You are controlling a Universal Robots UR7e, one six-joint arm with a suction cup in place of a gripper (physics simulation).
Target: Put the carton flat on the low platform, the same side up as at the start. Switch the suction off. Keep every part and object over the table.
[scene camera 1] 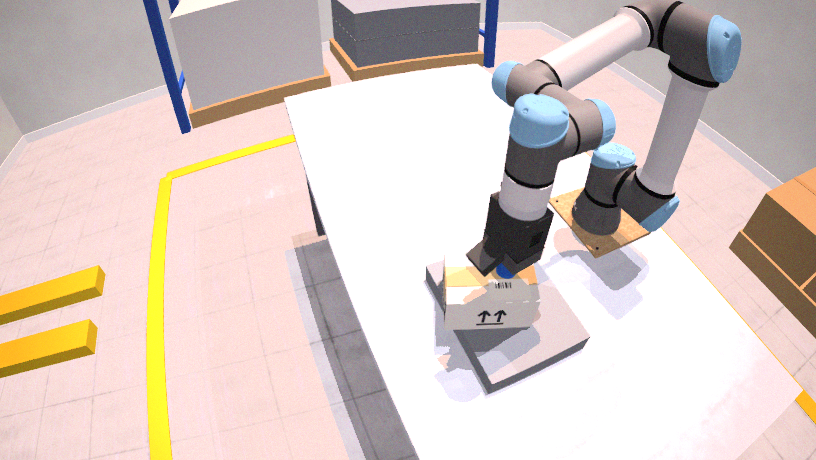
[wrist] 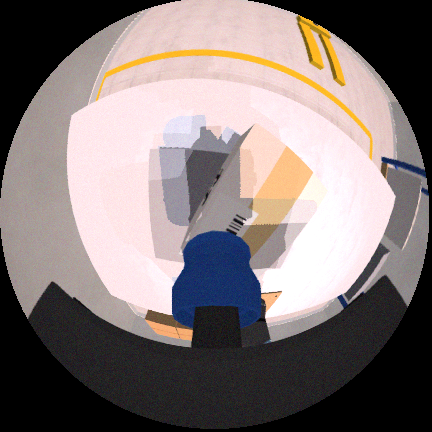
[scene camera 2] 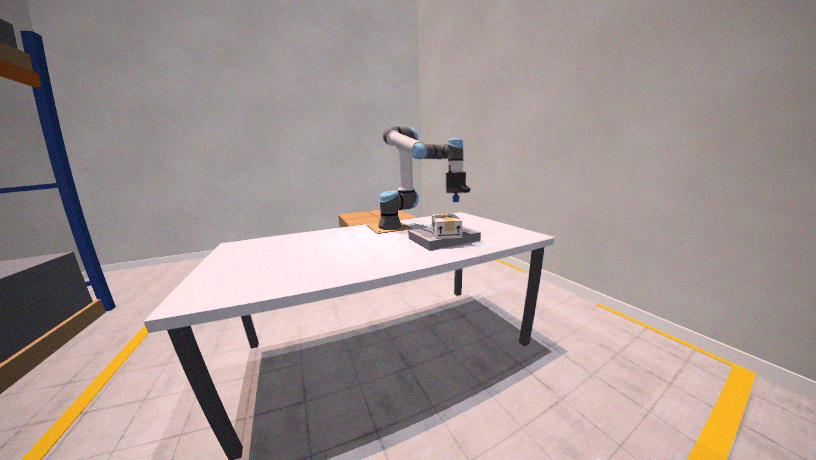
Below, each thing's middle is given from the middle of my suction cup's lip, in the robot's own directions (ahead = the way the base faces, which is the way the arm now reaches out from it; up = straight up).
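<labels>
Carton [scene camera 1: 470,301]: 13 cm below my suction cup, 5 cm to the right of it, 2 cm behind. Low grey platform [scene camera 1: 501,356], from my suction cup: 20 cm below, 6 cm behind, 3 cm to the right.
</labels>
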